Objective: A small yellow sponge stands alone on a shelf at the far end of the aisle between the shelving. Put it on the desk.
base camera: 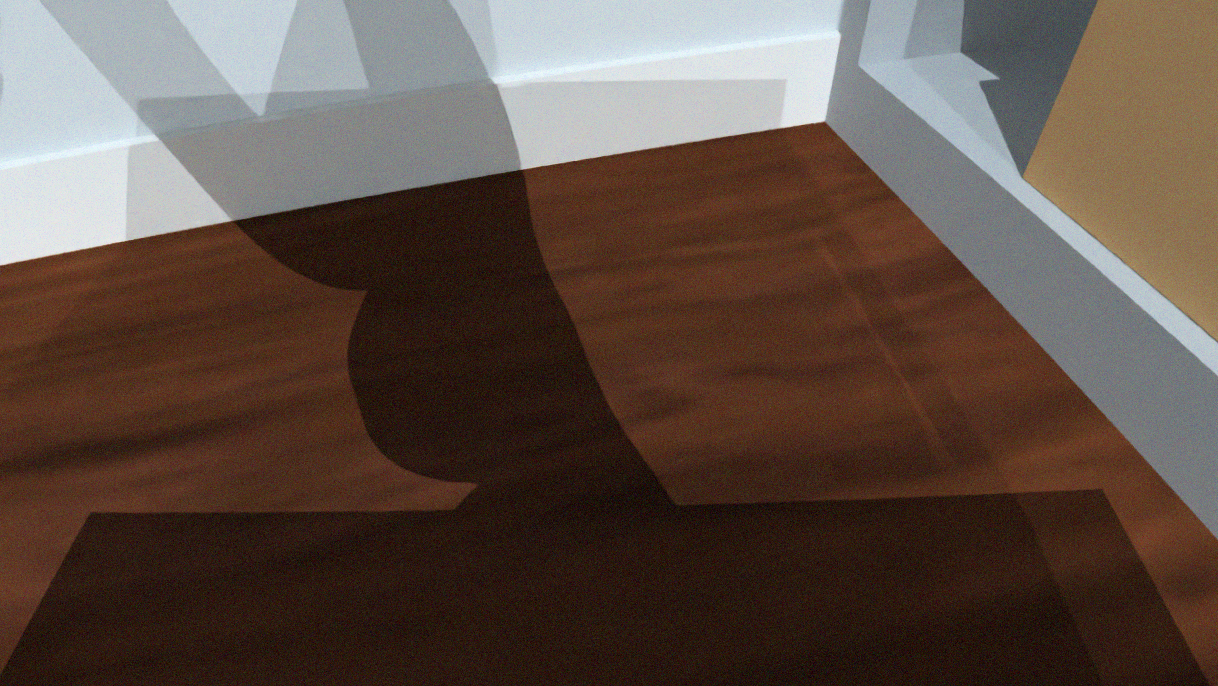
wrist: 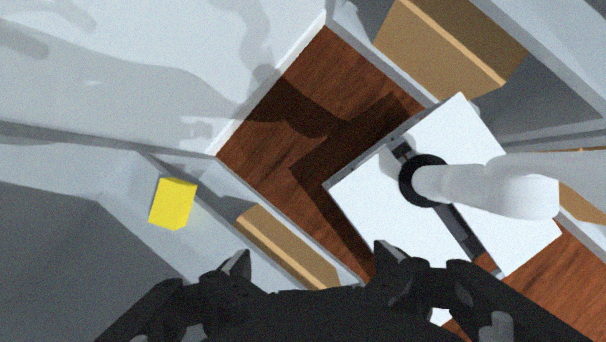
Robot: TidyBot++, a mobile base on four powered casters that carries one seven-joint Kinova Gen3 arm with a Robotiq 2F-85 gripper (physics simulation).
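Places are measured from the arm's base along level axes (x ahead, y left, z up), in centimetres.
Where they show: gripper, fingertip midpoint: [wrist: 312, 258]; arm's base, link origin: [wrist: 427, 181].
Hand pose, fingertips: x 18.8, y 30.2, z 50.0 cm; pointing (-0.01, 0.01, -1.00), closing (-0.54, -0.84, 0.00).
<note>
Each offset is from my fingertips to the top centre of the thing. Level surfaces: height alone.
A small yellow sponge {dx +17.1, dy +24.9, dz -31.8 cm} [wrist: 172, 205] stands upright on a grey shelf {dz -36.3 cm} [wrist: 212, 247] in the left part of the wrist view. My gripper [wrist: 312, 258] is wide open and empty at the bottom of the wrist view. The sponge lies up and to the left of the left fingertip, apart from it and not between the fingers. The sponge and the gripper do not show in the base camera view. The desk does not show in either view.
A tan box {dx -18.8, dy +30.8, dz -55.0 cm} [wrist: 290, 245] sits in the shelving beside the sponge's shelf. Another tan box {dx +14.0, dy -79.1, dz -55.0 cm} [base camera: 1142, 170] [wrist: 435, 55] sits in the shelving across the aisle. My white base [wrist: 370, 215] stands on brown floor {dz -89.7 cm} [base camera: 724, 340] [wrist: 330, 65] between them, near the end wall [base camera: 639, 34].
</note>
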